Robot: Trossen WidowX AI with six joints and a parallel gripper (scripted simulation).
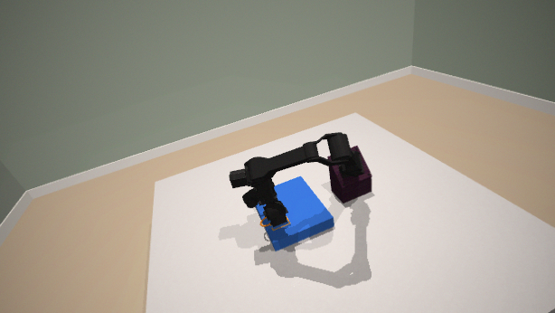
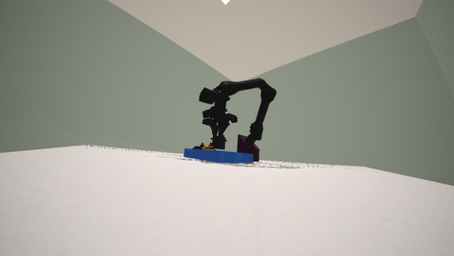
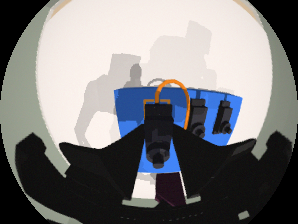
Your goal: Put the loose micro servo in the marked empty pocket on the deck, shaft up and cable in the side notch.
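Now: gripper tip 12 cm past the blue deck, 8 cm to the left of it and 8 cm above it.
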